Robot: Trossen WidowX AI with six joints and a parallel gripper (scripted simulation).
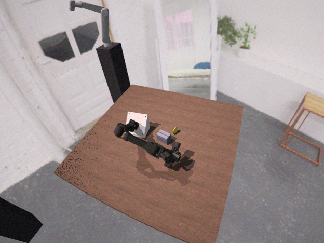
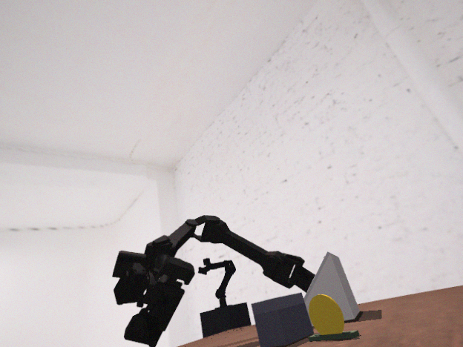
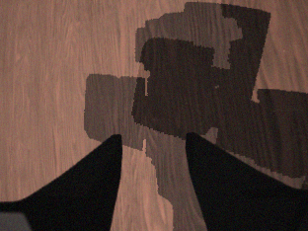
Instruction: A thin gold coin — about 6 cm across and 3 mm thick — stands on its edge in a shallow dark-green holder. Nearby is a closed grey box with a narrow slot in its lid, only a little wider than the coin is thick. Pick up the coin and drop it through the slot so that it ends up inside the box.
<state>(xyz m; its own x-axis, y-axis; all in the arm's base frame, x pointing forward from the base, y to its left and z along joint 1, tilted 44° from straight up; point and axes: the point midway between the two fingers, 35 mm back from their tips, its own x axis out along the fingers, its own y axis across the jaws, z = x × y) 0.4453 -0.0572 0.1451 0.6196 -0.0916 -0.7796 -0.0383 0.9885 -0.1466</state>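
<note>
Now: the gold coin 15 cm behind my gripper tip, 24 cm to the left of it and 2 cm below it.
</note>
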